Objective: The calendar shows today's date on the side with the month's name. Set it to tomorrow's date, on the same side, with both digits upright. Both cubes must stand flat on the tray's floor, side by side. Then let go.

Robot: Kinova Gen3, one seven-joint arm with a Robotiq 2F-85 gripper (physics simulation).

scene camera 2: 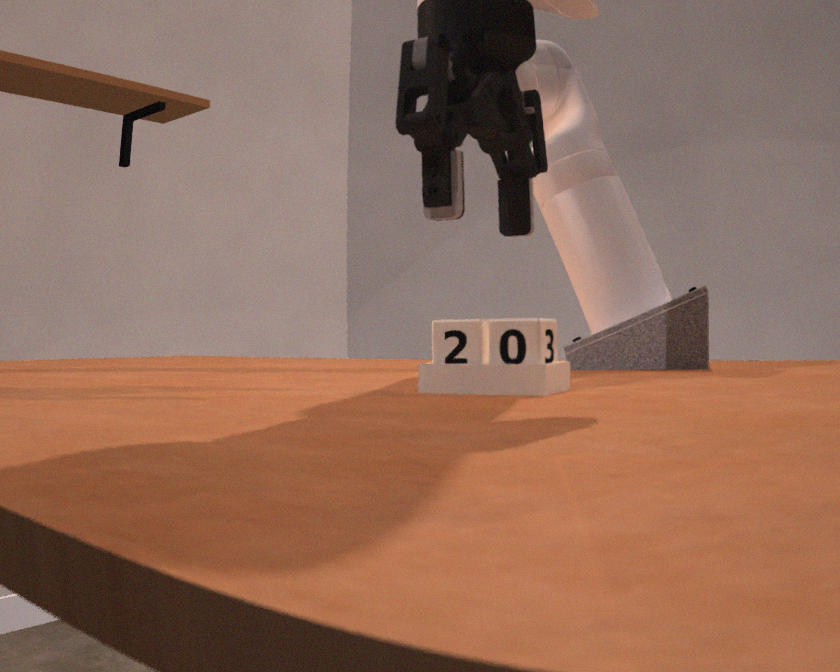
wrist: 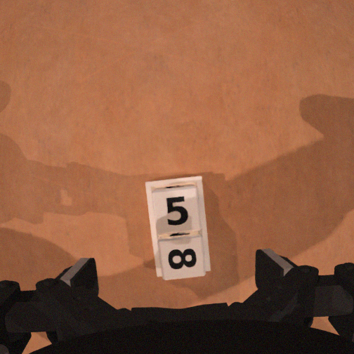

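Pixels of known places: gripper, between the fingertips: [scene camera 2: 483, 228]; arm's base, origin of its link: [scene camera 2: 634, 320].
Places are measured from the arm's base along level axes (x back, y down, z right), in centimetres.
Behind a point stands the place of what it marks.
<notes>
The white tray [scene camera 2: 483, 380] @[x -37.5, y 3.7, z -5.3 cm] [wrist: 175, 180] holds two white cubes side by side, tops level. The side facing scene camera 2 is blank; the month's name does not show. The scene view's left cube [scene camera 2: 456, 341] @[x -37.1, y 1.6, z -3.3 cm] shows an upright 2. The right cube [scene camera 2: 514, 341] @[x -36.7, y 1.6, z -6.8 cm] shows an upright 0, with a 3 on its right side. In the wrist view, the upper cube [wrist: 176, 210] has an upright 5 on top. The lower cube [wrist: 182, 257] has an 8 lying sideways. My gripper [scene camera 2: 481, 222] @[x -35.0, y -5.0, z -3.9 cm] [wrist: 176, 272] is open and empty, well above the cubes.
The tray stands on a brown wooden table [scene camera 2: 595, 504] @[x -60.8, y 4.5, z -22.6 cm] with a curved front edge. The robot's grey base [scene camera 2: 630, 343] @[x -7.9, y 2.2, z -2.7 cm] is behind the tray, to its right. A wall shelf [scene camera 2: 91, 84] is at the upper left. Arm shadows cross the table around the tray.
</notes>
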